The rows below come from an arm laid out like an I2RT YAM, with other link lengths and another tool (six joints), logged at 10 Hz.
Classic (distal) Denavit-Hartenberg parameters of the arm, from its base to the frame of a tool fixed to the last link. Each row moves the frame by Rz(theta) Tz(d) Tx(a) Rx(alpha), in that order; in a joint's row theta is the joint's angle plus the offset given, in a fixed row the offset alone. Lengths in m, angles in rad.
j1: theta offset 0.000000, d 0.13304, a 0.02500, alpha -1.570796
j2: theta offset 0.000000, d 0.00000, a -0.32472, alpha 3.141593
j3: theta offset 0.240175, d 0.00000, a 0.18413, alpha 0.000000
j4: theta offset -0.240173, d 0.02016, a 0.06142, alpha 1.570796
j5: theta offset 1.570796, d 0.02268, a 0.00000, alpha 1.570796
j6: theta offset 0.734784, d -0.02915, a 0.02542, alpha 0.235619
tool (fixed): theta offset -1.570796, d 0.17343, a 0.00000, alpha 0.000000
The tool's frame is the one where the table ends.
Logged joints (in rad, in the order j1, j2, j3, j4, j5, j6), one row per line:
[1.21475 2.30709 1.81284 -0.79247 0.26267 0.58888]
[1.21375 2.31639 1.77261 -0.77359 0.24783 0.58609]
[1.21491 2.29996 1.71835 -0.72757 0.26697 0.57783]
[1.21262 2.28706 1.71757 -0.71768 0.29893 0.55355]
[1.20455 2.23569 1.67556 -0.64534 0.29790 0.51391]
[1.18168 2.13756 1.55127 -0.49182 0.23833 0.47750]
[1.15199 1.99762 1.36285 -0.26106 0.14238 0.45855]
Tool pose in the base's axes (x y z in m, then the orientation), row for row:
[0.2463 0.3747 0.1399 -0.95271 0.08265 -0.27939 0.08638]
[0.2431 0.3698 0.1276 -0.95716 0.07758 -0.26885 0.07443]
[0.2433 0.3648 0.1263 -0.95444 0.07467 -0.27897 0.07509]
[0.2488 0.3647 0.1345 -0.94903 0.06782 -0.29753 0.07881]
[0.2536 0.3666 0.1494 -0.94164 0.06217 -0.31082 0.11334]
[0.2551 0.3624 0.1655 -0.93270 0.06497 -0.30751 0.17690]
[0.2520 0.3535 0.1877 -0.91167 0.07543 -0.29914 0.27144]
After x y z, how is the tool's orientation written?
As a quaternion, x y z w.
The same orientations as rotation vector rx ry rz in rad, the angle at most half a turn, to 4 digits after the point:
[-2.8388 0.2463 -0.8325]
[-2.8724 0.2328 -0.8068]
[-2.8631 0.2240 -0.8368]
[-2.8406 0.2030 -0.8905]
[-2.7621 0.1824 -0.9117]
[-2.6401 0.1839 -0.8704]
[-2.4551 0.2031 -0.8056]

